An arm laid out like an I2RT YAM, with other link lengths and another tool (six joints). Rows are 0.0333 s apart.
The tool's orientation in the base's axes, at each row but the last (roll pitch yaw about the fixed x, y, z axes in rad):
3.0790, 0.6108, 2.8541
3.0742, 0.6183, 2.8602
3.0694, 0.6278, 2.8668
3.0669, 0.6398, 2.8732
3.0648, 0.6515, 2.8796
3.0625, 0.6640, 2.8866
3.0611, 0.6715, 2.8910
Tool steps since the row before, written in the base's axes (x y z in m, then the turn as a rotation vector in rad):
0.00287, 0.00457, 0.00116, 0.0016, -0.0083, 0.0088
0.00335, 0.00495, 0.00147, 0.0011, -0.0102, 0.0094
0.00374, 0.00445, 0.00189, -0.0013, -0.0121, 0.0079
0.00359, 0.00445, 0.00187, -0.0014, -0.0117, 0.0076
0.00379, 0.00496, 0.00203, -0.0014, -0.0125, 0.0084
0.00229, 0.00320, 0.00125, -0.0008, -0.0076, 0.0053
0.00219, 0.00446, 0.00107, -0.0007, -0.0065, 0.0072
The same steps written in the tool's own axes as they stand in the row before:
-0.00186, 0.00519, 0.00021, -0.0082, -0.0072, -0.0054
-0.00235, 0.00568, 0.00025, -0.0086, -0.0091, -0.0060
-0.00305, 0.00529, 0.00026, -0.0063, -0.0116, -0.0061
-0.00295, 0.00524, 0.00025, -0.0059, -0.0112, -0.0059
-0.00312, 0.00577, 0.00027, -0.0066, -0.0120, -0.0065
-0.00188, 0.00367, 0.00017, -0.0042, -0.0073, -0.0041
-0.00146, 0.00486, 0.00019, -0.0052, -0.0060, -0.0056

